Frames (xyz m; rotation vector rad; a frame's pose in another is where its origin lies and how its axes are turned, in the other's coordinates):
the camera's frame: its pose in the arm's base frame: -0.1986 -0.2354 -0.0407 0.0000 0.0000 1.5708
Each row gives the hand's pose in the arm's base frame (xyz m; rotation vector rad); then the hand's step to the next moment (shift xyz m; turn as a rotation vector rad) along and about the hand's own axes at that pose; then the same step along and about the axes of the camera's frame.
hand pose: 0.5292 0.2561 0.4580 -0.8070 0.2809 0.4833
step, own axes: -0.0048 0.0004 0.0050 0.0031 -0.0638 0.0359
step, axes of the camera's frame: 0.0025 0.0040 0.0051 -0.0100 -0.0375 0.0621
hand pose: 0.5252 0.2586 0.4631 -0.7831 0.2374 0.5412
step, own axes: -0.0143 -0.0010 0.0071 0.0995 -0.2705 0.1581
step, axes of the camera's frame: -0.0008 0.0114 0.0112 -0.0061 -0.2316 0.2332
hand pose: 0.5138 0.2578 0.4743 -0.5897 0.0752 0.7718
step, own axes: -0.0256 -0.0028 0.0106 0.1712 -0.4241 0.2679
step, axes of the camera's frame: -0.0122 0.0182 0.0172 0.0106 -0.3711 0.3783
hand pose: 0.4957 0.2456 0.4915 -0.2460 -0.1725 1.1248
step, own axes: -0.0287 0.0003 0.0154 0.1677 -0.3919 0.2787
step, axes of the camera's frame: -0.0242 0.0164 0.0143 0.0218 -0.3389 0.3796
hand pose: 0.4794 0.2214 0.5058 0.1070 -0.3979 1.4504
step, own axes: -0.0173 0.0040 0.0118 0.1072 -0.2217 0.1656
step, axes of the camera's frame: -0.0194 0.0074 0.0046 0.0215 -0.1910 0.2261
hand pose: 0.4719 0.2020 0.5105 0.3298 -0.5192 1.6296
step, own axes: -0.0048 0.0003 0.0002 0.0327 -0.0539 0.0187
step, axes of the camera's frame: -0.0042 -0.0003 -0.0023 0.0220 -0.0474 0.0399
